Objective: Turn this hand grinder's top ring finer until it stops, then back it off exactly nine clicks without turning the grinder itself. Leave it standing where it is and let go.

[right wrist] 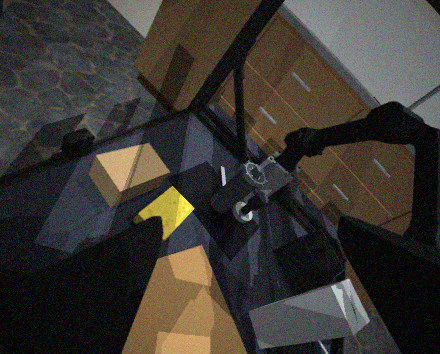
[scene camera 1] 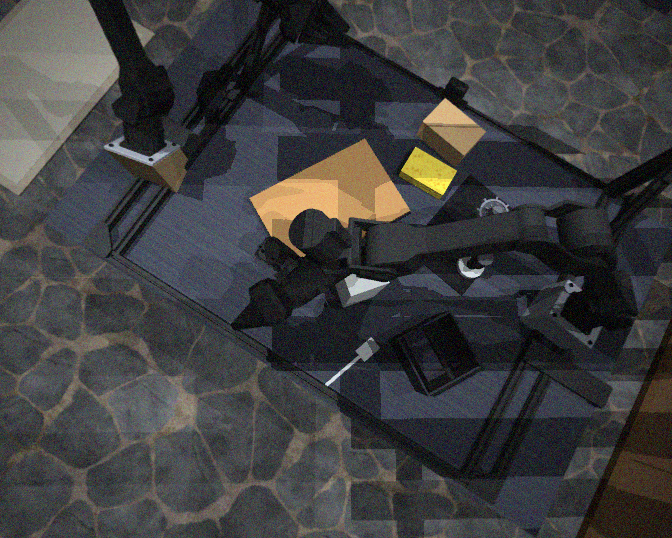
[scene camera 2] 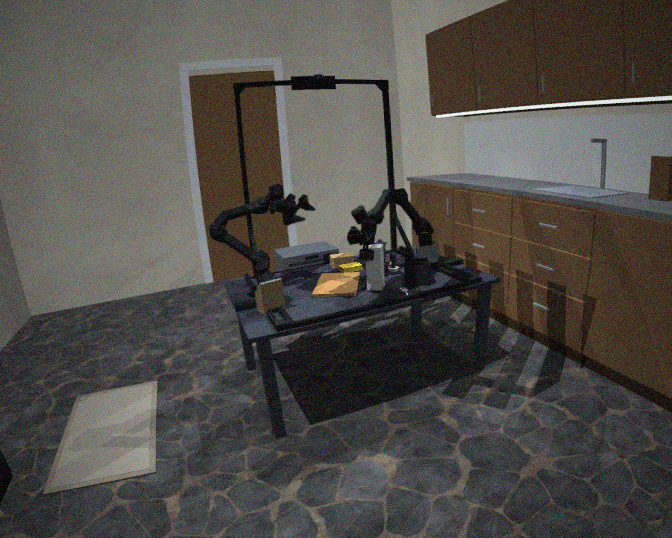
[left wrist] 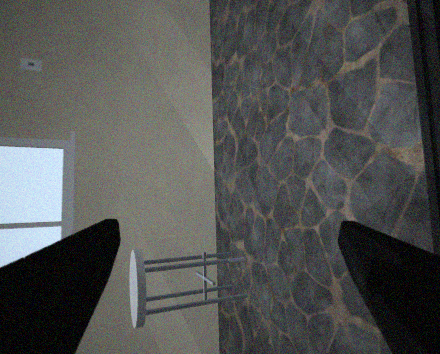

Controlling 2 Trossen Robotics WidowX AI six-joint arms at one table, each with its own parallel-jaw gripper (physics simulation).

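Places are measured from the left arm's base along level axes (x ahead, y left, z up), in centimetres.
Pixels of known places: left gripper, fingertip midpoint: (scene camera 1: 244,320) (scene camera 2: 367,252) (left wrist: 230,230); right gripper, fingertip midpoint: (right wrist: 250,225) (scene camera 1: 349,37) (scene camera 2: 309,214); left arm's base at its link origin: (right wrist: 285,163) (scene camera 1: 579,313) (scene camera 2: 426,245); right arm's base at its link origin: (scene camera 1: 143,145) (scene camera 2: 267,285).
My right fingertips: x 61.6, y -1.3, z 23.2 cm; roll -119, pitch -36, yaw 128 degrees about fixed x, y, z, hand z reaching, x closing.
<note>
Ahead of a thing's pixels: the offset from my right fingertips to its middle. "*": to the spot under its first point.
The hand grinder @[dz -25.5, dx -36.2, dy -2.1 cm] (right wrist: 231,194) stands upright on a dark mat @[* dz -33.4, dx -29.9, dy -8.2 cm] (scene camera 1: 460,197) (right wrist: 194,181). It is a dark cylinder with a silver toothed top ring @[* dz -19.1, dx -35.3, dy -3.2 cm] (scene camera 1: 493,206) (right wrist: 256,172). In scene camera 1 my left arm hides its body. A white disc with a dark stem @[dz -29.0, dx -40.9, dy +3.6 cm] (scene camera 1: 469,269) (right wrist: 242,212) is beside it. My left gripper (scene camera 1: 242,320) (scene camera 2: 360,244) (left wrist: 230,230) is open and empty, beyond the table's lower-left edge region in scene camera 1, away from the grinder. My right gripper (scene camera 2: 300,210) (right wrist: 250,225) is open and empty, high above the table, its wrist view facing the grinder from a distance.
A yellow sponge @[dz -32.2, dx -20.5, dy -7.3 cm] (scene camera 1: 428,171) (right wrist: 171,210), a cardboard box @[dz -30.7, dx -18.7, dy -17.9 cm] (scene camera 1: 455,130) (right wrist: 130,172) and a flat tan board @[dz -33.0, dx -8.2, dy +12.9 cm] (scene camera 1: 358,168) lie around the mat. A tall pale box @[dz -23.7, dx -23.8, dy +24.0 cm] (scene camera 1: 356,288) (scene camera 2: 375,271) (right wrist: 305,317), a black open bin @[dz -28.7, dx -44.7, dy +24.8 cm] (scene camera 1: 437,355) and a small white-handled tool @[dz -33.6, dx -33.8, dy +37.0 cm] (scene camera 1: 367,349) are also there.
</note>
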